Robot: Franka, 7 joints.
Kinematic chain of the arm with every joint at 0, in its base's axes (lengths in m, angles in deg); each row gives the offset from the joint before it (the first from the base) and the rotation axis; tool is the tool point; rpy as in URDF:
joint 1: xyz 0 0 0.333 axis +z
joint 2: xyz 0 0 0 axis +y
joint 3: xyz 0 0 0.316 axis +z
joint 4: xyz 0.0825 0 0 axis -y
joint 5: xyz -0.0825 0 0.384 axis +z
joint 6: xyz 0 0 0 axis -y
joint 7: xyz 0.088 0 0 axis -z
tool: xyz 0 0 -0.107 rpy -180 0 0
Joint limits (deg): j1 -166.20..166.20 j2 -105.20..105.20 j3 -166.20..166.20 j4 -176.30..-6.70 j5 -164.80..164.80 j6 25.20..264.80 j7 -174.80..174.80
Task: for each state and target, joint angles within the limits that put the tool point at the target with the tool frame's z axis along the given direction. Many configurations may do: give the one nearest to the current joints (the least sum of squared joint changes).
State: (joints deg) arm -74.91 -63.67 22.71 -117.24 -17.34 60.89 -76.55
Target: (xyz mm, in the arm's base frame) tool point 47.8 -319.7 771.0 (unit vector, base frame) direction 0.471 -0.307 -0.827
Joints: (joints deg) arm -74.11 -39.84 -8.11 -111.41 19.76 95.41 -76.55
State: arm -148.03 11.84 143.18 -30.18 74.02 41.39 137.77
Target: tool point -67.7 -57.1 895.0 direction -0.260 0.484 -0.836
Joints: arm -153.01 54.65 163.45 -76.43 50.84 25.20 137.77
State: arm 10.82 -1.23 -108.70 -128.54 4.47 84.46 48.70
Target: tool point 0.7 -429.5 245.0 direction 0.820 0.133 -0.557
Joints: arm 11.88 -15.02 -109.18 -142.56 46.54 119.26 48.70
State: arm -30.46 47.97 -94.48 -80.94 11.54 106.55 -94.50
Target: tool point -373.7 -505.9 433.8 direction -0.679 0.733 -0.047
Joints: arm -58.78 74.96 -91.99 -98.32 -12.39 110.14 -94.50
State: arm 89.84 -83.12 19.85 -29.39 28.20 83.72 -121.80
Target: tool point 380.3 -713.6 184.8 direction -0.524 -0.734 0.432
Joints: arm 126.67 -105.20 62.41 -6.78 -2.14 105.57 -121.80
